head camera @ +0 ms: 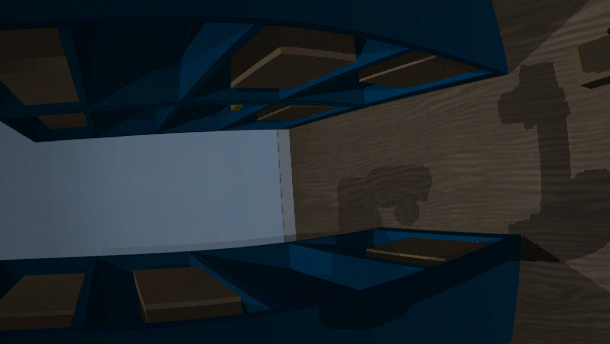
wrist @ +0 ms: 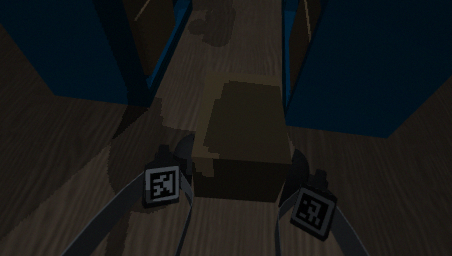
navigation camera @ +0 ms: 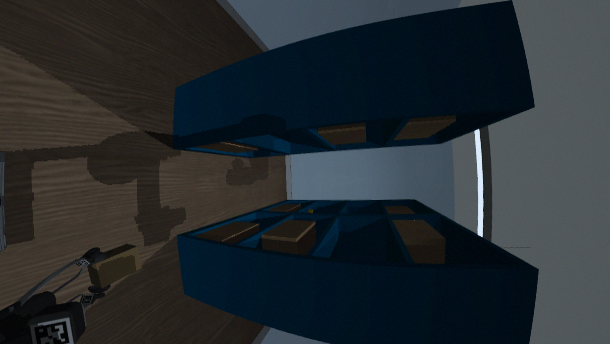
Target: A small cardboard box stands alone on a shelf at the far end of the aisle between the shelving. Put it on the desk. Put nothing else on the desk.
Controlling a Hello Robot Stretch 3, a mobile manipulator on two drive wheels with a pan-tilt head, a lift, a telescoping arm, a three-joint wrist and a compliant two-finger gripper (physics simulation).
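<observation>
The small cardboard box is between the two fingertips of my gripper. The gripper is shut on it, with one rubber pad against each side, and holds it above the wood floor. In the head camera view part of the box shows at the right edge. The desk does not show in these views.
Two blue shelving units flank the aisle, with larger cardboard boxes in them. A small yellow object sits in one unit. A pale wall closes the aisle's far end.
</observation>
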